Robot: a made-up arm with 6 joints.
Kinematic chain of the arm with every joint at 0, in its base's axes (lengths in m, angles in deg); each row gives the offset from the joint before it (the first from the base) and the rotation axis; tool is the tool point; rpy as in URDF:
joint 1: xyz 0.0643 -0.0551 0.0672 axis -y
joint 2: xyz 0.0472 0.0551 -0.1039 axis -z
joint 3: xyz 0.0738 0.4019 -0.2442 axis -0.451 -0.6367 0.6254
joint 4: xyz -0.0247 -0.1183 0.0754 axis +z
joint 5: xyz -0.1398 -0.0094 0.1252 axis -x
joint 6: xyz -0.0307 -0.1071 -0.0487 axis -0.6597 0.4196 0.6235
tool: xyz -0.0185 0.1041 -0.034 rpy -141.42 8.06 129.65
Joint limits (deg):
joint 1: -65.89..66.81
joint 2: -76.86..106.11
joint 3: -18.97..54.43
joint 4: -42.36..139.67
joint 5: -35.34..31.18
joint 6: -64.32..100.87
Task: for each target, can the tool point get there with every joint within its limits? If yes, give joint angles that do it. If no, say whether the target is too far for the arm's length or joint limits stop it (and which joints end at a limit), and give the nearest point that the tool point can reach.
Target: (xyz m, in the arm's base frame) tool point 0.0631 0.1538 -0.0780
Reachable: yes | joints -15.19 -29.96 40.52 67.14 23.00 -3.13
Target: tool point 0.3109 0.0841 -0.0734
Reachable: yes | joints 24.43 85.06 -8.47 64.78 -29.52 2.99
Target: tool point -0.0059 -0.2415 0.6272
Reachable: no: joint limits stop it (at a limit: joint 1, joint 3, joint 5, joint 6) | nearest point 0.1784 -0.2115 0.4888 | short by 0.232 m
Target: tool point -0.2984 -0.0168 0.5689
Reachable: no: joint limits stop it (at a limit: joint 1, joint 2, joint 3, joint 4, joint 5) | nearest point -0.3260 -0.0092 0.3825 | short by 0.189 m
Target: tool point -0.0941 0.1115 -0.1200
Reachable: yes | joints -43.45 16.80 26.79 35.41 -6.73 30.91
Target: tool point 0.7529 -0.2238 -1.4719
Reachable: no: too far | nearest point 0.3038 -0.0736 -0.4682 | short by 1.110 m
